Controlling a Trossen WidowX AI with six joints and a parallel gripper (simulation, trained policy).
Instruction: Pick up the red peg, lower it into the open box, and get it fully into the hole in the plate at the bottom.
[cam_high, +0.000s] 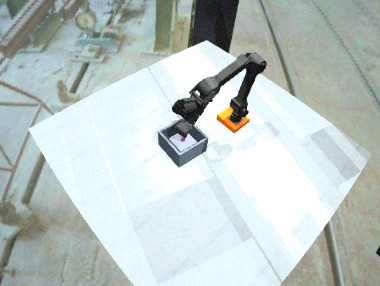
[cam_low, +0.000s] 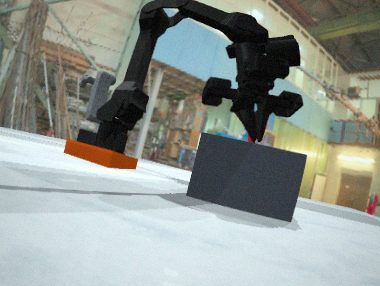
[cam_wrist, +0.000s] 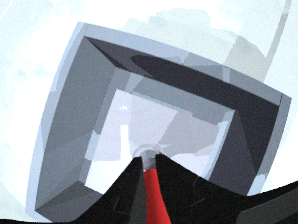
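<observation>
My gripper tip is now 2 cm to the right of the red peg, 1 cm below it and 1 cm past it. The rest, counted from my gripper tip: pale plate (6 cm below, 1 cm to the left); then grey box (8 cm below, 1 cm to the left).
</observation>
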